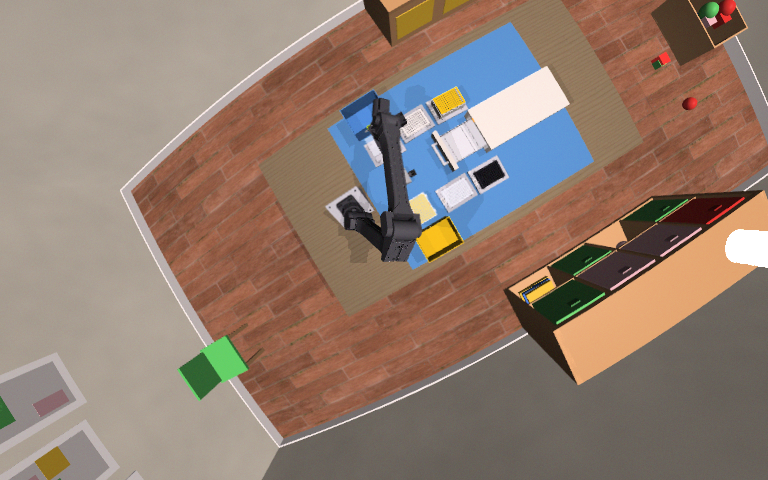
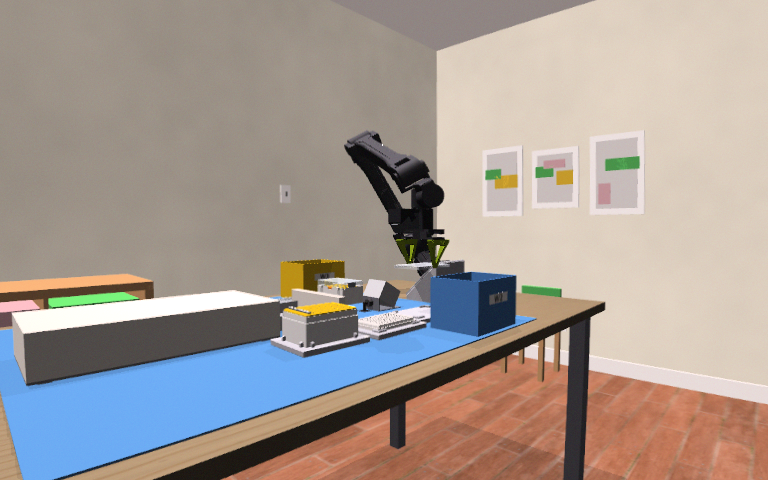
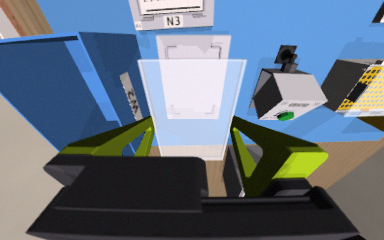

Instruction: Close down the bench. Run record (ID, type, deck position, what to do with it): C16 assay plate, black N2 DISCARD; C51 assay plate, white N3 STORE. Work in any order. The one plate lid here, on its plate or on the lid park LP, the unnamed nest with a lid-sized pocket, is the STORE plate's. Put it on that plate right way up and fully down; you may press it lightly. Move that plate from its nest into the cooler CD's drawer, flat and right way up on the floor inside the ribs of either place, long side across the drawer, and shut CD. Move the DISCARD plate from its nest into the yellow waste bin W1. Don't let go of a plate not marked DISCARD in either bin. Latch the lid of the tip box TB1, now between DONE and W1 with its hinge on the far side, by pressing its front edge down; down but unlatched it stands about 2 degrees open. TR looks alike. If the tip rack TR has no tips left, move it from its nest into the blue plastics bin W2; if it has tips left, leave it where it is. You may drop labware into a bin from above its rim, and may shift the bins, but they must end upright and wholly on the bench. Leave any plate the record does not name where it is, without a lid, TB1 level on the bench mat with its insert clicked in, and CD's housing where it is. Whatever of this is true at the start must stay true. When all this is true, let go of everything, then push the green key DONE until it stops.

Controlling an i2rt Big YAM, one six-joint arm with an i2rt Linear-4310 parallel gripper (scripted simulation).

Note:
In view: the gripper (image 2: 422,267), a blue bin W2 (image 2: 472,303), a white cooler CD (image 1: 501,117), a yellow bin W1 (image 2: 304,274), a tip rack TR (image 2: 324,323), a white plate (image 2: 389,320), a plate lid (image 3: 192,101), a tip box TB1 (image 2: 348,288), a DONE key box (image 2: 380,295) and a lid park (image 3: 187,46).
The blue bin W2 shows as well in image 1 (image 1: 359,113) and in image 3 (image 3: 56,91). The yellow bin W1 also shows in image 1 (image 1: 442,237). The gripper also shows in image 3 (image 3: 192,119). Image 3 misses the white cooler CD: it is out of frame. Image 3 does not show the tip rack TR: it is out of frame.

